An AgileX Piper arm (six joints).
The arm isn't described. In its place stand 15 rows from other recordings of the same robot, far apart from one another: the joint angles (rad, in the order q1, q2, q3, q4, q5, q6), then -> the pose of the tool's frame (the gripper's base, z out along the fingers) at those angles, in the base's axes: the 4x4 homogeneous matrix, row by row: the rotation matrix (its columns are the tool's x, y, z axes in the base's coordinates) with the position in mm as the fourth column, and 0 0 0 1 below.
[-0.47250, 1.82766, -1.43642, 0.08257, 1.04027, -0.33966] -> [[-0.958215 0.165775 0.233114 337.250], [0.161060 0.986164 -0.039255 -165.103], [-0.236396 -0.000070 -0.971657 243.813], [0 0 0 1]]
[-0.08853, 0.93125, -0.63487, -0.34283, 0.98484, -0.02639] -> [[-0.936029 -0.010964 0.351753 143.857], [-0.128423 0.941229 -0.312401 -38.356], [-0.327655 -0.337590 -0.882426 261.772], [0 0 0 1]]
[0.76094, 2.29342, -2.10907, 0.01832, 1.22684, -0.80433] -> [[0.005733 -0.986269 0.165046 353.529], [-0.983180 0.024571 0.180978 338.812], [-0.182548 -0.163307 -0.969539 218.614], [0 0 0 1]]
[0.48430, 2.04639, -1.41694, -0.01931, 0.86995, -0.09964] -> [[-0.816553 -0.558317 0.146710 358.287], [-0.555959 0.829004 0.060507 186.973], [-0.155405 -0.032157 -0.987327 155.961], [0 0 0 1]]
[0.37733, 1.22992, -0.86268, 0.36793, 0.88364, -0.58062] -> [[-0.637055 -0.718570 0.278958 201.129], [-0.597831 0.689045 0.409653 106.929], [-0.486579 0.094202 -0.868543 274.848], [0 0 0 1]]
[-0.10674, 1.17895, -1.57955, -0.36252, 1.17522, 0.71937] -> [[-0.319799 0.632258 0.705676 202.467], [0.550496 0.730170 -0.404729 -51.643], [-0.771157 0.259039 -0.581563 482.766], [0 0 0 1]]
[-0.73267, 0.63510, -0.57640, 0.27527, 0.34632, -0.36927] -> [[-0.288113 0.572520 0.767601 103.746], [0.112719 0.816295 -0.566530 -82.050], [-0.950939 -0.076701 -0.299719 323.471], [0 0 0 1]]
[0.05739, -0.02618, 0.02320, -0.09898, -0.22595, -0.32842] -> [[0.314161 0.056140 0.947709 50.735], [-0.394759 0.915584 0.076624 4.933], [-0.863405 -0.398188 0.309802 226.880], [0 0 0 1]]
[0.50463, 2.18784, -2.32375, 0.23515, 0.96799, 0.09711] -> [[-0.707125 -0.448859 0.546352 430.121], [-0.132657 0.843173 0.521020 257.521], [-0.694533 0.295948 -0.655773 348.227], [0 0 0 1]]
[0.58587, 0.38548, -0.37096, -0.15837, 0.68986, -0.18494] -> [[-0.309808 -0.603727 0.734529 67.953], [-0.567020 0.737444 0.366967 34.131], [-0.763222 -0.302803 -0.570791 253.160], [0 0 0 1]]
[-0.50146, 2.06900, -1.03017, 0.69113, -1.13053, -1.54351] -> [[-0.815536 0.378854 0.437459 331.193], [-0.422856 0.125963 -0.897400 -241.400], [-0.395087 -0.916844 0.057474 166.409], [0 0 0 1]]
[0.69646, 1.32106, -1.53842, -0.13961, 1.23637, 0.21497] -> [[-0.702367 -0.464107 0.539708 202.722], [-0.370157 0.885773 0.279981 153.934], [-0.608000 -0.003127 -0.793931 430.104], [0 0 0 1]]
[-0.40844, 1.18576, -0.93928, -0.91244, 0.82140, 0.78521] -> [[-0.573028 0.753606 0.322051 195.219], [0.304066 0.560421 -0.770372 -141.907], [-0.761041 -0.343520 -0.550283 331.090], [0 0 0 1]]
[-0.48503, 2.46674, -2.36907, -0.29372, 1.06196, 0.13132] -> [[-0.777279 0.550103 0.305328 466.216], [0.393262 0.803611 -0.446715 -271.714], [-0.491104 -0.227148 -0.840964 212.119], [0 0 0 1]]
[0.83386, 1.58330, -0.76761, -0.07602, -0.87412, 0.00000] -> [[0.134441 -0.772370 0.620782 220.388], [0.075629 0.632640 0.770745 250.742], [-0.988031 -0.056670 0.143467 267.422], [0 0 0 1]]
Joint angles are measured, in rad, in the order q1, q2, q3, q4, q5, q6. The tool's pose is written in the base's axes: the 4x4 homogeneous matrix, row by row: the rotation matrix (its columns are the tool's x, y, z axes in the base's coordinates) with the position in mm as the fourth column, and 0 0 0 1 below. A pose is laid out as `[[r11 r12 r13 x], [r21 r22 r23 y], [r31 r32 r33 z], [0 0 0 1]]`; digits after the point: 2 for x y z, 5 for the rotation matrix.
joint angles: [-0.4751, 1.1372, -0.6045, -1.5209, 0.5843, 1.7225]
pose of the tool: [[-0.22887 0.88440 0.40677 172.31], [0.31475 0.46265 -0.82879 -145.01], [-0.92117 -0.06165 -0.38424 272.32], [0 0 0 1]]
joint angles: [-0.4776, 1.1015, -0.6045, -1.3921, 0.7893, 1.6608]
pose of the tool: [[-0.18083 0.96127 0.20800 148.12], [0.36308 0.26179 -0.89423 -148.24], [-0.91404 -0.08619 -0.39635 276.53], [0 0 0 1]]
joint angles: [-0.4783, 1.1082, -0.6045, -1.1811, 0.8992, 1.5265]
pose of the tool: [[-0.20085 0.97746 0.06507 136.19], [0.50293 0.15989 -0.84941 -144.83], [-0.84067 -0.13788 -0.52371 263.96], [0 0 0 1]]
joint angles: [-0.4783, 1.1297, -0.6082, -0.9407, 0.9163, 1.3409]
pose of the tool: [[-0.25753 0.96605 0.02061 136.00], [0.65351 0.18985 -0.73272 -136.21], [-0.71176 -0.17523 -0.68022 247.39], [0 0 0 1]]
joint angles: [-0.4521, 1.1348, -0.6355, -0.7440, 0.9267, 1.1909]
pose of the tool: [[-0.29741 0.95362 0.04637 143.02], [0.73642 0.26004 -0.62455 -124.24], [-0.60765 -0.15160 -0.77960 244.06], [0 0 0 1]]
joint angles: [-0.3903, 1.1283, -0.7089, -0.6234, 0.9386, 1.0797]
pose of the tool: [[-0.34561 0.92790 0.13987 159.02], [0.74043 0.36123 -0.56681 -111.76], [-0.57647 -0.09233 -0.81189 259.86], [0 0 0 1]]
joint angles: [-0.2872, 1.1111, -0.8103, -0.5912, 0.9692, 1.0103]
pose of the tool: [[-0.40582 0.87585 0.26113 176.27], [0.67828 0.48012 -0.55626 -95.67], [-0.61257 -0.04862 -0.78892 289.76], [0 0 0 1]]
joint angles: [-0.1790, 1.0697, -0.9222, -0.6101, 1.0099, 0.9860]
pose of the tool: [[-0.41002 0.82212 0.39496 183.37], [0.59770 0.56929 -0.56450 -78.05], [-0.68894 0.00461 -0.72481 330.11], [0 0 0 1]]
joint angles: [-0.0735, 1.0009, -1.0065, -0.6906, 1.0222, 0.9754]
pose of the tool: [[-0.37243 0.75570 0.53872 176.46], [0.48056 0.65363 -0.58466 -62.59], [-0.79395 0.04114 -0.60659 371.53], [0 0 0 1]]
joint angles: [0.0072, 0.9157, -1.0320, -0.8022, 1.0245, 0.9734]
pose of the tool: [[-0.31214 0.70821 0.63325 157.33], [0.36242 0.70492 -0.60971 -54.77], [-0.87819 0.03918 -0.47670 399.30], [0 0 0 1]]
